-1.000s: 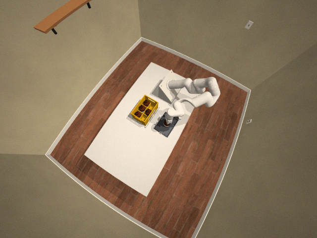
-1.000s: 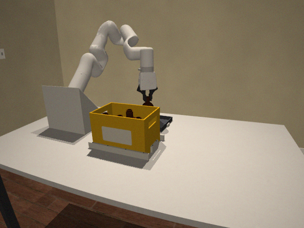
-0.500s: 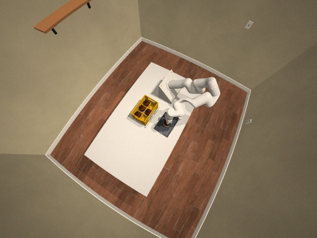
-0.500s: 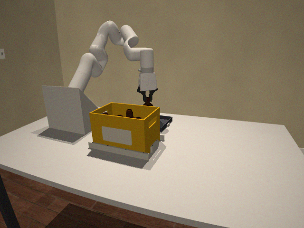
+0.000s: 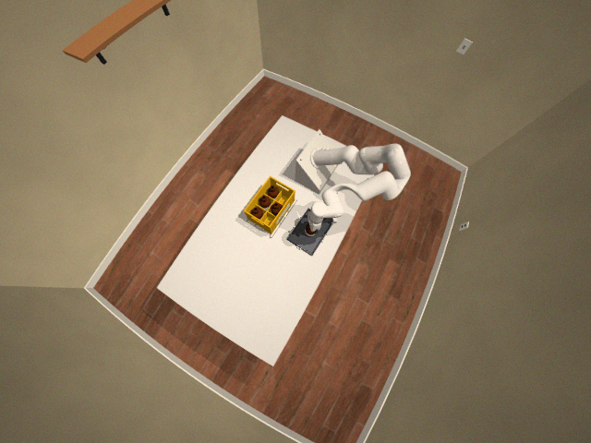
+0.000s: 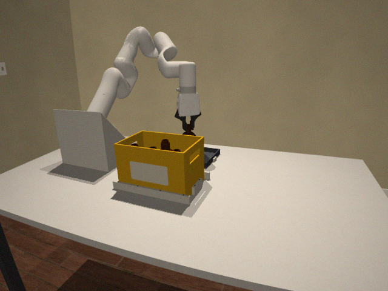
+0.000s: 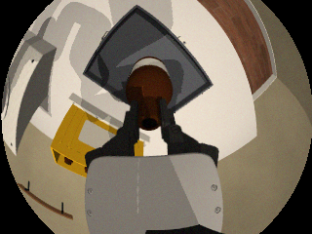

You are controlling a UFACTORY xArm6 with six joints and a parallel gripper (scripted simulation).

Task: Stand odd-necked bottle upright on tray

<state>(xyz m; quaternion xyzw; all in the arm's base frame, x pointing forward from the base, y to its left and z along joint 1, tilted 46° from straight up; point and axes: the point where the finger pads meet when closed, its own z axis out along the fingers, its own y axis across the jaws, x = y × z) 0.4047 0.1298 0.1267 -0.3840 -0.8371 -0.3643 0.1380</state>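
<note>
Right now my hand is 14 cm above the dark grey tray. From my hand the other things lie so: yellow crate 29 cm to the right, 7 cm below; glass bottle 34 cm to the right, 8 cm ahead, 7 cm below.
</note>
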